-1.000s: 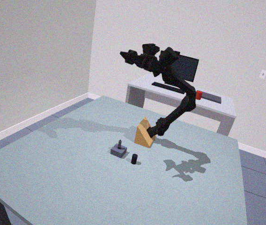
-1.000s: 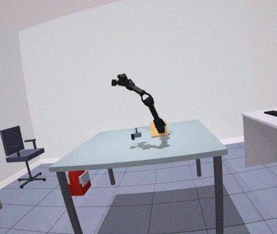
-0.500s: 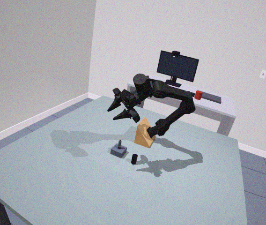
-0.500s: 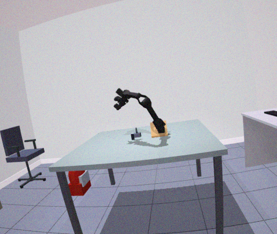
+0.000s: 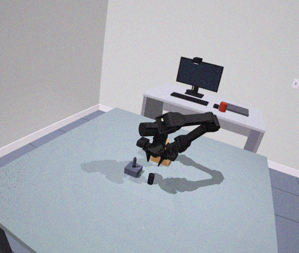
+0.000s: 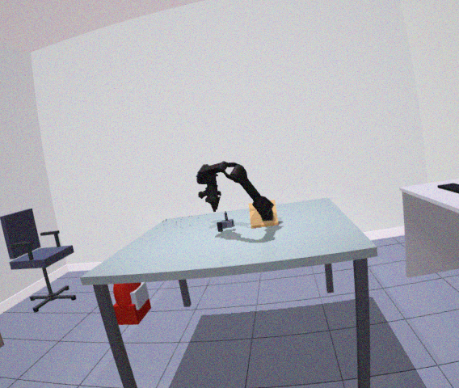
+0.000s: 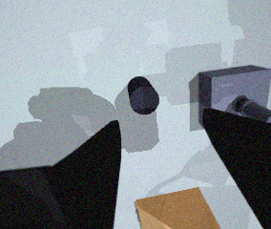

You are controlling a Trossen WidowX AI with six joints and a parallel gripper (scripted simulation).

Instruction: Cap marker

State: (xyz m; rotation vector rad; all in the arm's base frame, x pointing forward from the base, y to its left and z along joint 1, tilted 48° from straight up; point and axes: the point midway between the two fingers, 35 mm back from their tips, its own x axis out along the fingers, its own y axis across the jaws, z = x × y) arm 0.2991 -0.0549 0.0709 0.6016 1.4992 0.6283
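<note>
Right now my gripper tip is 100 mm above the marker cap and 10 mm past it. The rest, counted from my gripper tip: holder block (110 mm to the right, 110 mm below, 40 mm behind).
</note>
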